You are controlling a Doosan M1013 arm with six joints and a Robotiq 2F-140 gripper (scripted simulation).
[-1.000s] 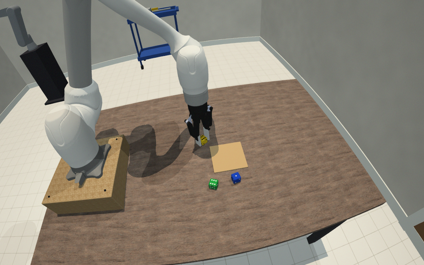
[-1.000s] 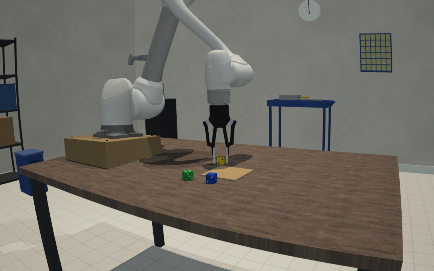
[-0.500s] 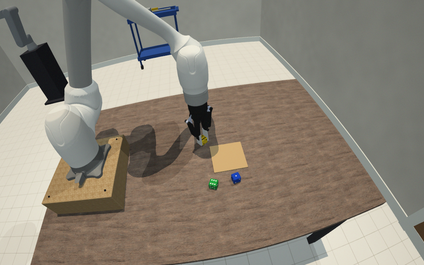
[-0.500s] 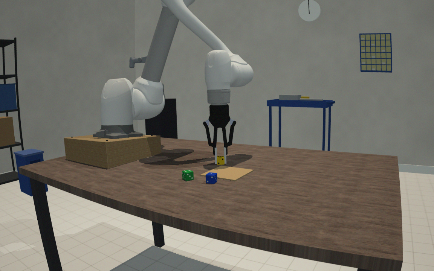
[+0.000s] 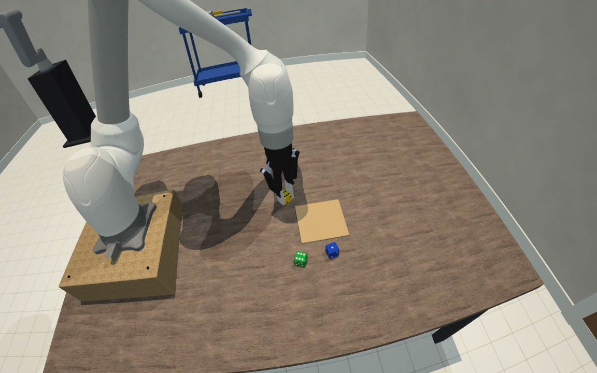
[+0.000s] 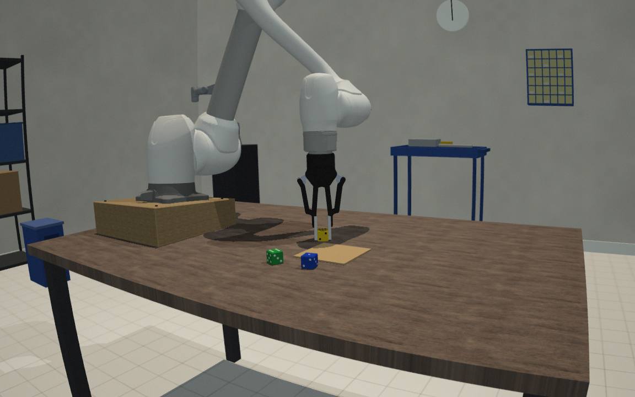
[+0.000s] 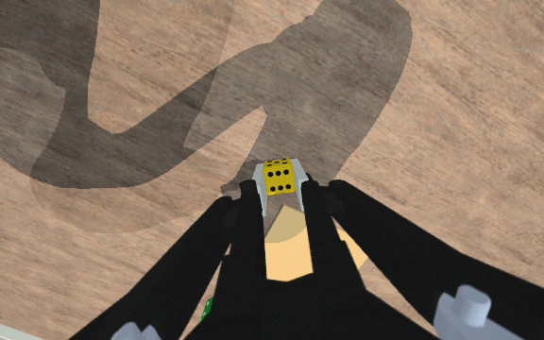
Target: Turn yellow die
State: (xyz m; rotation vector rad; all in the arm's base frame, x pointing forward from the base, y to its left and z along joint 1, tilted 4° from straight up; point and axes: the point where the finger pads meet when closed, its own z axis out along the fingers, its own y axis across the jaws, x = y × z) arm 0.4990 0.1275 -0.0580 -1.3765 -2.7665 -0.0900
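Right now the yellow die is 2 cm below my hand. From my hand the other things lie so: mat 10 cm ahead, 10 cm to the right, 3 cm below; then green die 2 cm ahead, 23 cm to the right, 2 cm below; then blue die 11 cm ahead, 22 cm to the right, 2 cm below.
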